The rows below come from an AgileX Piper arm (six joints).
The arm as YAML. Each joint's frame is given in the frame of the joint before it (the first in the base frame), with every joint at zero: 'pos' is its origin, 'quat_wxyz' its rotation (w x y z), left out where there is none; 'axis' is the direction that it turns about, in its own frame. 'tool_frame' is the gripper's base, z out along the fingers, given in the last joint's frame.
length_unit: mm
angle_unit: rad
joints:
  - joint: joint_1
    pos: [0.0, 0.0, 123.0]
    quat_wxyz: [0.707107, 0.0, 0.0, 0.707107]
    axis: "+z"
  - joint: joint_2
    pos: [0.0, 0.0, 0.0]
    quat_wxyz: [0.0, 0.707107, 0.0, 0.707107]
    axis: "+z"
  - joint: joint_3
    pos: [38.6, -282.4, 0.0]
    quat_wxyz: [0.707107, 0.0, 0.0, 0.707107]
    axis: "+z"
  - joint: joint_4
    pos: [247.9, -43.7, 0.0]
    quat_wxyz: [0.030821, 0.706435, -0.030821, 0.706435]
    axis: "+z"
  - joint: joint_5
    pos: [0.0, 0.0, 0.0]
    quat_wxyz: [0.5, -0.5, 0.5, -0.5]
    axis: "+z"
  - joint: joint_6
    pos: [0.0, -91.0, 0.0]
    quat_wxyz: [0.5, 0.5, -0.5, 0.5]
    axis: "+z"
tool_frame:
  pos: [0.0, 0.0, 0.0]
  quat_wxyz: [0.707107, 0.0, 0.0, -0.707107]
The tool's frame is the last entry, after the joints.
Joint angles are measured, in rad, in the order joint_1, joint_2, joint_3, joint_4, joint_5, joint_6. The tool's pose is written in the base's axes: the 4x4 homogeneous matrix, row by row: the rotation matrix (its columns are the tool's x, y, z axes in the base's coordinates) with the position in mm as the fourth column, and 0 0 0 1 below. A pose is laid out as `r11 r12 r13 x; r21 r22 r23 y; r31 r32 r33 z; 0 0 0 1`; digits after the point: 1 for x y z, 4 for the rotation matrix.
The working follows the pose.
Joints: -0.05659, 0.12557, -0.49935, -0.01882, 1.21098, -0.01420
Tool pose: -0.6818 0.0552 0.7294 6.0; 0.0178 0.9981 -0.0590 -1.9; -0.7313 -0.0272 -0.6815 265.8; 0 0 0 1
Where each joint sits with the arm in this pose, in the base's axes (m; each line is computed from the numbers above, not from the rounded line before):
joint_1: 0.0000 0.0000 0.1230
joint_2: 0.0000 0.0000 0.1230
joint_3: -0.2749 0.0156 0.1967
joint_4: -0.0604 0.0034 0.3279
joint_5: -0.0604 0.0034 0.3279
joint_6: 0.0060 -0.0019 0.2658
the tool: 0.0060 -0.0019 0.2658

